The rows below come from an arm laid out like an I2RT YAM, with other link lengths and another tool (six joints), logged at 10 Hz.
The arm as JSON. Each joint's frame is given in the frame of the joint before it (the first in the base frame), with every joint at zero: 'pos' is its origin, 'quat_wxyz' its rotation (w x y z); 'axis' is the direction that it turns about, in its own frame. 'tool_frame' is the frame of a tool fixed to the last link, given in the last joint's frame.
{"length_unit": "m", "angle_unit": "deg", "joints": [
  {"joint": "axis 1", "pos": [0.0, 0.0, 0.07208], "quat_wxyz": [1.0, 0.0, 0.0, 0.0], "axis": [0.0, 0.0, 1.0]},
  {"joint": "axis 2", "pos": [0.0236, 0.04, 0.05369], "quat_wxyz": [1.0, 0.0, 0.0, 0.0], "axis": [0.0, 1.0, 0.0]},
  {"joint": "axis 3", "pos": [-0.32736, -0.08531, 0.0], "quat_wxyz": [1.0, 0.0, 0.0, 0.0], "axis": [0.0, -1.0, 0.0]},
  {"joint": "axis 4", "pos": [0.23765, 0.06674, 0.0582], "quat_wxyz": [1.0, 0.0, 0.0, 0.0], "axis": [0.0, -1.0, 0.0]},
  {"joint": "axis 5", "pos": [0.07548, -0.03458, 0.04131], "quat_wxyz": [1.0, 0.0, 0.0, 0.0], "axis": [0.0, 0.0, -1.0]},
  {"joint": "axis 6", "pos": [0.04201, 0.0, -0.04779], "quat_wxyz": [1.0, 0.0, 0.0, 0.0], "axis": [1.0, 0.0, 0.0]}
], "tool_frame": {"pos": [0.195, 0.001, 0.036], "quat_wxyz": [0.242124, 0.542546, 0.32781, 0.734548]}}
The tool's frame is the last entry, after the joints.
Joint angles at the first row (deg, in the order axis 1, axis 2, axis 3, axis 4, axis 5, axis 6):
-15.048 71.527 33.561 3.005 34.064 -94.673
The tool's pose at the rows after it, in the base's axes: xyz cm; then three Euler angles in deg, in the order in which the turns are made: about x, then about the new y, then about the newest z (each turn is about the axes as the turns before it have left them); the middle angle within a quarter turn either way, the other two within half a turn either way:
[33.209, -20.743, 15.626, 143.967, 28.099, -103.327]
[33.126, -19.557, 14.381, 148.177, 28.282, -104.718]
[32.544, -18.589, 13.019, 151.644, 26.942, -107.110]
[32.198, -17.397, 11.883, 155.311, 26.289, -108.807]
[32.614, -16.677, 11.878, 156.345, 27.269, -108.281]
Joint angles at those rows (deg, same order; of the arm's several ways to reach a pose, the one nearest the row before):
-15.049 71.526 33.561 2.175 33.495 -94.586
-15.027 71.527 33.561 -0.491 30.632 -92.270
-15.006 71.527 33.561 -3.572 28.664 -91.614
-14.764 71.526 33.561 -6.198 26.370 -90.192
-13.605 71.571 33.561 -6.349 26.174 -88.072

